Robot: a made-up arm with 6 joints. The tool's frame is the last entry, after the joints. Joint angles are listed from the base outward.
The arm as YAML. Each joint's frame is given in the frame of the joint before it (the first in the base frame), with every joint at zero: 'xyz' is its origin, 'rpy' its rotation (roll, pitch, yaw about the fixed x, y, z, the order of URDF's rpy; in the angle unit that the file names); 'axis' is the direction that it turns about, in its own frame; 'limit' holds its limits. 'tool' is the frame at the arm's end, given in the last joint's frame.
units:
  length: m
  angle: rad
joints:
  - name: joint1
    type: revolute
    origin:
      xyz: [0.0, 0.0, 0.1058]
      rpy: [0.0, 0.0, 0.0]
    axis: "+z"
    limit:
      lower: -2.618
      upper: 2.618
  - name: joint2
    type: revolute
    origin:
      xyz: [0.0, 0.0, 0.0]
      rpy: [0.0, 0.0, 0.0]
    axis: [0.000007, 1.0, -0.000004]
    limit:
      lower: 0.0
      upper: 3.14
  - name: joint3
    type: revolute
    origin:
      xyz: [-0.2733, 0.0, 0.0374]
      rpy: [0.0, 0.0, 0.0]
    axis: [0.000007, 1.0, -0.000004]
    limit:
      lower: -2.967
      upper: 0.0
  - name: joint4
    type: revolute
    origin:
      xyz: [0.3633, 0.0, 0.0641]
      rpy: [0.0, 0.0, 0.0]
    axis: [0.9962, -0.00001, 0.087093]
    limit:
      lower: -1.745
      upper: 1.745
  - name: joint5
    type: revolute
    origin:
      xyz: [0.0, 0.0, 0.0]
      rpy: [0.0, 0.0, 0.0]
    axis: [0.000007, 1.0, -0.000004]
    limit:
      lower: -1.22
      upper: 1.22
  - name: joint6
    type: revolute
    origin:
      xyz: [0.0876, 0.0, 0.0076]
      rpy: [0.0, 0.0, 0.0]
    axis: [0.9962, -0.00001, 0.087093]
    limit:
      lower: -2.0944
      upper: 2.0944
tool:
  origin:
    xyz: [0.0, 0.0, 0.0]
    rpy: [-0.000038, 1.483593, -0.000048]
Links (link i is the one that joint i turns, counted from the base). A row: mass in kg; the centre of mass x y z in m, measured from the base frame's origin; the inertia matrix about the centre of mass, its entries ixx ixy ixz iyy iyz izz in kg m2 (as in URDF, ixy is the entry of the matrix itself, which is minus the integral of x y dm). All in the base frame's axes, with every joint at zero. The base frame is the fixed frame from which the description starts. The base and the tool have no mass.
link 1: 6.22; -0.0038 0.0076 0.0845; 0.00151 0 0 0.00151 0 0.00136
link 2: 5.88; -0.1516 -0.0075 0.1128; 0.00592 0 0.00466 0.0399 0 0.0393
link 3: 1.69; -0.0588 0.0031 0.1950; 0.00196 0 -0.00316 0.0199 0 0.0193
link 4: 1.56; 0.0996 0.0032 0.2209; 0.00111 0 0.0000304 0.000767 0 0.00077
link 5: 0.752; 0.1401 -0.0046 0.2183; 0.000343 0 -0.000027 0.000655 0 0.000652
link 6: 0.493; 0.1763 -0.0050 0.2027; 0.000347 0 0.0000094 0.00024 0 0.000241
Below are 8 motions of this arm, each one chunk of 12 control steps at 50 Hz.
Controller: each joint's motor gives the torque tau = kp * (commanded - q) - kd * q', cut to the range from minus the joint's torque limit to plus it. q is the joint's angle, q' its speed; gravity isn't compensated. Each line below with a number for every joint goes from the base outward.
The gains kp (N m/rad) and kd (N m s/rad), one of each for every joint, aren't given. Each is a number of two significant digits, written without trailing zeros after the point. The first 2 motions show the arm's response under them.
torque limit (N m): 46 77 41 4 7.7 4.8
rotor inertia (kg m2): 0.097 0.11 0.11 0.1 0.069 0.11
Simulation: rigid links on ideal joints. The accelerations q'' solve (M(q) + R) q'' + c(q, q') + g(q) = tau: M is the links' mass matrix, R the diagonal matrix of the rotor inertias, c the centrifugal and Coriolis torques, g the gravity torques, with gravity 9.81 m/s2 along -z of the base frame. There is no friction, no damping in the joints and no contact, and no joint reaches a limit. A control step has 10 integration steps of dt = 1/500 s. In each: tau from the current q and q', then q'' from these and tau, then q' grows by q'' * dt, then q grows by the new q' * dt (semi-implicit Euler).
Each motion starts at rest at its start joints. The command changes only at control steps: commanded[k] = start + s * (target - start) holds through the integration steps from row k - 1 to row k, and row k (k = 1, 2, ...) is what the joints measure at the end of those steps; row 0 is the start. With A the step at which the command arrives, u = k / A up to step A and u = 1 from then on. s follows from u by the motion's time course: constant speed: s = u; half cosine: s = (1 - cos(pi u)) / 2; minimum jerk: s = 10 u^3 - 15 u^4 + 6 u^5; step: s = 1 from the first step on.
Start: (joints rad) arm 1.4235 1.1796 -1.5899 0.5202 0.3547 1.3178
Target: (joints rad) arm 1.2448 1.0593 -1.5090 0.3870 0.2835 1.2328
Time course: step
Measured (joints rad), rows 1 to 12:
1: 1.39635 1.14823 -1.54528 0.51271 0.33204 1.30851
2: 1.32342 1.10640 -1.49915 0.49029 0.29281 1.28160
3: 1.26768 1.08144 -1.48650 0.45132 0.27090 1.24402
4: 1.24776 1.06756 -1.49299 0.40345 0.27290 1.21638
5: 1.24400 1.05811 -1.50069 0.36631 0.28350 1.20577
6: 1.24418 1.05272 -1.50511 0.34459 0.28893 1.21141
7: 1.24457 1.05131 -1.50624 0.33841 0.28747 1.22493
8: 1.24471 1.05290 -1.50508 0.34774 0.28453 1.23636
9: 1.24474 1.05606 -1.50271 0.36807 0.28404 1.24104
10: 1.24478 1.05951 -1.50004 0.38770 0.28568 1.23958
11: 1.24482 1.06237 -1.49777 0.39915 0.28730 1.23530
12: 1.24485 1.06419 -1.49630 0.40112 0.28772 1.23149
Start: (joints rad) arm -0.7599 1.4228 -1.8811 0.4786 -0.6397 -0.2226
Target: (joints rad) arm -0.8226 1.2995 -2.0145 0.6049 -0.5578 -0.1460
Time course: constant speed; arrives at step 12
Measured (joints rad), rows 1 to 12:
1: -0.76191 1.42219 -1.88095 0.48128 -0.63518 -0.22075
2: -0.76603 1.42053 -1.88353 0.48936 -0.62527 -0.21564
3: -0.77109 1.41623 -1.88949 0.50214 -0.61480 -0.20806
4: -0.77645 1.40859 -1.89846 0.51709 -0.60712 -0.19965
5: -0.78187 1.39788 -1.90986 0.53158 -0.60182 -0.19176
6: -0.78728 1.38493 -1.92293 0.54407 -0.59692 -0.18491
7: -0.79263 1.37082 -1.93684 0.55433 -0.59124 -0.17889
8: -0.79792 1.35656 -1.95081 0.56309 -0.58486 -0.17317
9: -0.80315 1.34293 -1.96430 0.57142 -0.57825 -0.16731
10: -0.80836 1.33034 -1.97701 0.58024 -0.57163 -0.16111
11: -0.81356 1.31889 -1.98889 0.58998 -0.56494 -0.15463
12: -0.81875 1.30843 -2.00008 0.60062 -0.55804 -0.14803
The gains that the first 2 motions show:
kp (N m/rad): 1300 1400 1100 130 250 180
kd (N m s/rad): 34 37 29 2.5 2.7 3
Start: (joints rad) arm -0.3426 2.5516 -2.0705 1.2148 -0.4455 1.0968
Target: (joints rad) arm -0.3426 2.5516 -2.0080 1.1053 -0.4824 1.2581
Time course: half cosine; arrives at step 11
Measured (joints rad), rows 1 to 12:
1: -0.34260 2.55462 -2.06950 1.21421 -0.44595 1.09776
2: -0.34258 2.56021 -2.06450 1.21191 -0.44726 1.10217
3: -0.34256 2.56648 -2.05634 1.20661 -0.44987 1.11256
4: -0.34254 2.57219 -2.04646 1.19738 -0.45388 1.12980
5: -0.34256 2.57652 -2.03601 1.18416 -0.45890 1.15270
6: -0.34259 2.57914 -2.02587 1.16789 -0.46433 1.17866
7: -0.34265 2.58016 -2.01666 1.15024 -0.46960 1.20464
8: -0.34269 2.57998 -2.00881 1.13320 -0.47428 1.22792
9: -0.34270 2.57911 -2.00258 1.11865 -0.47798 1.24650
10: -0.34269 2.57805 -1.99819 1.10809 -0.48039 1.25910
11: -0.34265 2.57718 -1.99580 1.10247 -0.48127 1.26498
12: -0.34260 2.57650 -1.99501 1.10162 -0.48095 1.26481

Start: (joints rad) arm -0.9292 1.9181 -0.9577 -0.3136 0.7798 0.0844
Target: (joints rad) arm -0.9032 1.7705 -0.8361 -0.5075 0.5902 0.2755
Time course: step
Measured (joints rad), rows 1 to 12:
1: -0.92168 1.88707 -0.92002 -0.32331 0.74748 0.09371
2: -0.91026 1.83000 -0.85858 -0.34868 0.66791 0.12041
3: -0.90311 1.79621 -0.82922 -0.38832 0.57923 0.16493
4: -0.90060 1.78358 -0.82509 -0.44250 0.53341 0.22642
5: -0.90068 1.77973 -0.82827 -0.49956 0.53005 0.28583
6: -0.90147 1.77890 -0.83085 -0.54245 0.56506 0.32806
7: -0.90263 1.77924 -0.83044 -0.56970 0.60232 0.35286
8: -0.90377 1.78041 -0.82826 -0.58122 0.60922 0.36024
9: -0.90418 1.78191 -0.82647 -0.57696 0.59619 0.35021
10: -0.90385 1.78300 -0.82584 -0.55688 0.58515 0.32281
11: -0.90333 1.78332 -0.82597 -0.52630 0.58452 0.28588
12: -0.90303 1.78308 -0.82626 -0.50012 0.58926 0.25959

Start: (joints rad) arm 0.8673 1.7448 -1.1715 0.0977 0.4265 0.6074
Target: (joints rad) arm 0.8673 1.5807 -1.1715 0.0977 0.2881 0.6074
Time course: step
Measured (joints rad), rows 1 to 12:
1: 0.86744 1.72717 -1.15761 0.09761 0.40402 0.60736
2: 0.86763 1.68638 -1.13837 0.09732 0.34689 0.60724
3: 0.86761 1.63834 -1.13068 0.09700 0.28156 0.60712
4: 0.86729 1.60549 -1.14756 0.09688 0.25924 0.60712
5: 0.86701 1.58461 -1.16636 0.09711 0.27191 0.60729
6: 0.86697 1.57393 -1.17597 0.09757 0.28917 0.60749
7: 0.86710 1.57241 -1.17661 0.09798 0.29424 0.60760
8: 0.86723 1.57725 -1.17197 0.09814 0.29084 0.60757
9: 0.86730 1.58464 -1.16554 0.09802 0.28809 0.60745
10: 0.86732 1.59142 -1.15969 0.09771 0.28930 0.60731
11: 0.86733 1.59591 -1.15569 0.09738 0.29201 0.60721
12: 0.86733 1.59779 -1.15394 0.09717 0.29323 0.60718

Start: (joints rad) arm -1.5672 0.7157 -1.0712 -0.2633 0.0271 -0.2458
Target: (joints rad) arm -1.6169 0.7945 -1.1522 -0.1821 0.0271 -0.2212
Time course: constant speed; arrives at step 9
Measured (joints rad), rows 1 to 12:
1: -1.56974 0.71748 -1.07151 -0.26128 0.02809 -0.24495
2: -1.57428 0.72351 -1.07490 -0.25530 0.02993 -0.24264
3: -1.57956 0.73251 -1.08117 -0.24572 0.03086 -0.23929
4: -1.58503 0.74241 -1.08880 -0.23415 0.03064 -0.23563
5: -1.59054 0.75214 -1.09711 -0.22238 0.03013 -0.23225
6: -1.59606 0.76138 -1.10587 -0.21156 0.02995 -0.22934
7: -1.60158 0.77021 -1.11495 -0.20201 0.03003 -0.22679
8: -1.60711 0.77880 -1.12420 -0.19345 0.03008 -0.22436
9: -1.61263 0.78733 -1.13350 -0.18528 0.02999 -0.22186
10: -1.61561 0.79257 -1.13859 -0.17908 0.02956 -0.22003
11: -1.61660 0.79456 -1.14001 -0.17651 0.02951 -0.21946
12: -1.61685 0.79503 -1.14016 -0.17716 0.02994 -0.21986

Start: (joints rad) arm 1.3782 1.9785 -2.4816 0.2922 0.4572 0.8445
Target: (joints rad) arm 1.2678 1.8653 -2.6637 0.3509 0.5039 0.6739
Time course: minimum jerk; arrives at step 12
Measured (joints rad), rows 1 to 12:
1: 1.37806 1.98018 -2.48081 0.29226 0.45802 0.84423
2: 1.37701 1.98396 -2.48007 0.29275 0.46065 0.84223
3: 1.37365 1.98794 -2.48205 0.29446 0.46555 0.83580
4: 1.36658 1.98965 -2.48914 0.29825 0.47263 0.82238
5: 1.35508 1.98652 -2.50213 0.30457 0.48086 0.80112
6: 1.33945 1.97702 -2.52105 0.31319 0.48885 0.77353
7: 1.32108 1.96166 -2.54682 0.32321 0.49569 0.74299
8: 1.30230 1.94111 -2.57732 0.33333 0.50054 0.71370
9: 1.28581 1.91673 -2.60790 0.34225 0.50291 0.68957
10: 1.27393 1.89164 -2.63515 0.34900 0.50316 0.67324
11: 1.26758 1.86944 -2.65648 0.35310 0.50210 0.66561
12: 1.26586 1.85317 -2.67047 0.35469 0.50074 0.66548

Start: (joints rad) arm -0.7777 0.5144 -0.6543 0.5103 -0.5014 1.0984
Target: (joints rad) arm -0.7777 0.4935 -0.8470 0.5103 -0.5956 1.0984
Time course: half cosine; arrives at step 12
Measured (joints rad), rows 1 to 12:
1: -0.77769 0.51271 -0.65127 0.51054 -0.50159 1.09835
2: -0.77768 0.51210 -0.65032 0.51139 -0.50329 1.09819
3: -0.77764 0.51269 -0.65611 0.51261 -0.50865 1.09795
4: -0.77760 0.51270 -0.66935 0.51370 -0.51825 1.09774
5: -0.77759 0.51117 -0.68911 0.51427 -0.53092 1.09767
6: -0.77762 0.50809 -0.71356 0.51418 -0.54486 1.09775
7: -0.77765 0.50397 -0.74039 0.51353 -0.55864 1.09793
8: -0.77768 0.49940 -0.76724 0.51259 -0.57134 1.09814
9: -0.77772 0.49492 -0.79197 0.51165 -0.58227 1.09831
10: -0.77775 0.49092 -0.81281 0.51091 -0.59077 1.09843
11: -0.77778 0.48770 -0.82841 0.51046 -0.59628 1.09849
12: -0.77781 0.48545 -0.83779 0.51027 -0.59839 1.09851

